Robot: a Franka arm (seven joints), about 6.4 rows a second.
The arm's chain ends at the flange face. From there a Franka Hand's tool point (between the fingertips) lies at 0.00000 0.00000 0.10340 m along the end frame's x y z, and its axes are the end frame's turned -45 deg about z.
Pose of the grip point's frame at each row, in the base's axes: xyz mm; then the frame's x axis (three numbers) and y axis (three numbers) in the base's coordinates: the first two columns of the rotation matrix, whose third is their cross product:
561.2, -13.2, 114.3, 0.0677, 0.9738, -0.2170, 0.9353, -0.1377, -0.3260
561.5, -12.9, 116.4, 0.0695, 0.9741, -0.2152, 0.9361, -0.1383, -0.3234
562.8, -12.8, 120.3, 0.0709, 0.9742, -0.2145, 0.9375, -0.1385, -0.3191
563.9, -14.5, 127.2, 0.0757, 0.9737, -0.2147, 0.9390, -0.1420, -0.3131
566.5, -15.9, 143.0, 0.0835, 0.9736, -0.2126, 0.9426, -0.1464, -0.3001
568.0, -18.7, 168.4, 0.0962, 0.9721, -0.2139, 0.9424, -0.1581, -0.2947
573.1, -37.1, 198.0, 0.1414, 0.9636, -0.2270, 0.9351, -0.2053, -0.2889
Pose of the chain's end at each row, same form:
597.1, 5.5, 209.4, 0.7092, 0.5912, -0.3840, 0.6135, -0.7859, -0.0771
597.2, 5.6, 211.7, 0.7111, 0.5910, -0.3808, 0.6128, -0.7866, -0.0765
598.0, 5.7, 215.8, 0.7130, 0.5909, -0.3773, 0.6128, -0.7868, -0.0740
598.6, 3.9, 222.9, 0.7175, 0.5881, -0.3732, 0.6104, -0.7889, -0.0696
599.9, 2.2, 239.2, 0.7256, 0.5849, -0.3625, 0.6075, -0.7920, -0.0619
601.1, -0.8, 264.7, 0.7344, 0.5756, -0.3596, 0.5984, -0.7992, -0.0571
606.7, -19.4, 294.2, 0.7612, 0.5362, -0.3648, 0.5612, -0.8265, -0.0438

